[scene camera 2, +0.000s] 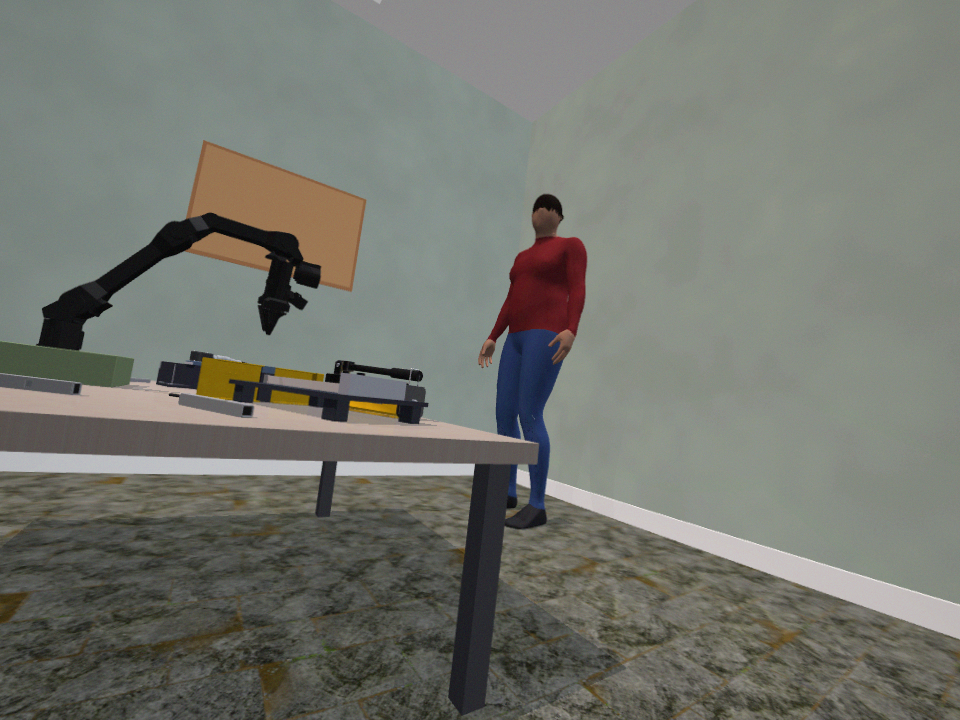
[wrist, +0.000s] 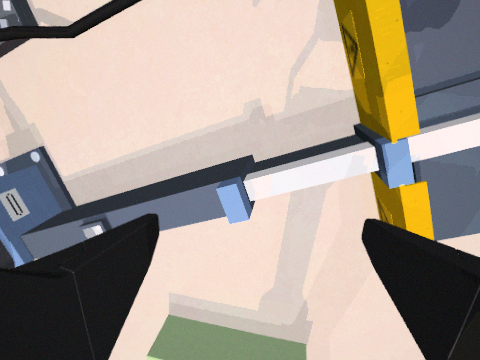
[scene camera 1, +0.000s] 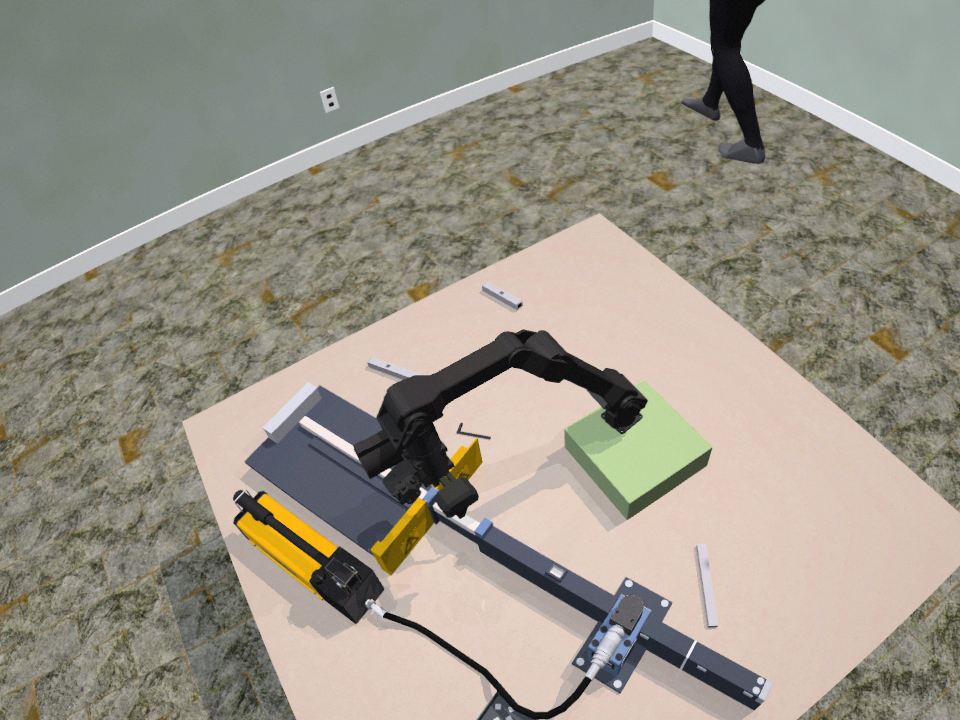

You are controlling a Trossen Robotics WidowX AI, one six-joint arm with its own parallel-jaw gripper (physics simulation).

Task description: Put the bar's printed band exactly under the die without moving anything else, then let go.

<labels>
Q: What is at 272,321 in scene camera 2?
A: My gripper.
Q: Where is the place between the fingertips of my gripper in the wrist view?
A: At 261,226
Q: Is my gripper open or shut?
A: Open.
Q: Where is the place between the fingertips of my gripper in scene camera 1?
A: At 449,501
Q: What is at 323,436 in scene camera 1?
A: A white bar.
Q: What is my gripper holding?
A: Nothing.
</labels>
